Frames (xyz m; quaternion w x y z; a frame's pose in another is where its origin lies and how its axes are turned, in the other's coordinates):
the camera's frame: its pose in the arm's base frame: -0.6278 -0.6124 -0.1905 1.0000 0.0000 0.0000 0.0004
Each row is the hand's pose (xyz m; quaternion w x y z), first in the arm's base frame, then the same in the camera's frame.
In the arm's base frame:
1: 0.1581 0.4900 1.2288 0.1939 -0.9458 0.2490 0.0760
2: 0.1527 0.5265 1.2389 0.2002 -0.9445 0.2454 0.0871
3: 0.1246 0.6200 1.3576 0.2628 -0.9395 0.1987 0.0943
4: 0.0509 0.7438 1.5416 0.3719 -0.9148 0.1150 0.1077
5: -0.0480 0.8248 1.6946 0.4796 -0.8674 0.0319 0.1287
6: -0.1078 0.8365 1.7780 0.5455 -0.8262 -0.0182 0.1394
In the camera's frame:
1: 0.7868 1.1018 1.4193 0.1939 -0.9457 0.2494 0.0759
2: 0.7814 1.1383 1.4294 0.2002 -0.9444 0.2458 0.0870
3: 0.7534 1.2318 1.5481 0.2628 -0.9394 0.1991 0.0942
4: 0.6798 1.3557 1.7321 0.3719 -0.9148 0.1154 0.1076
5: 0.5809 1.4367 1.8851 0.4797 -0.8674 0.0322 0.1285
6: 0.5212 1.4485 1.9685 0.5456 -0.8262 -0.0179 0.1392

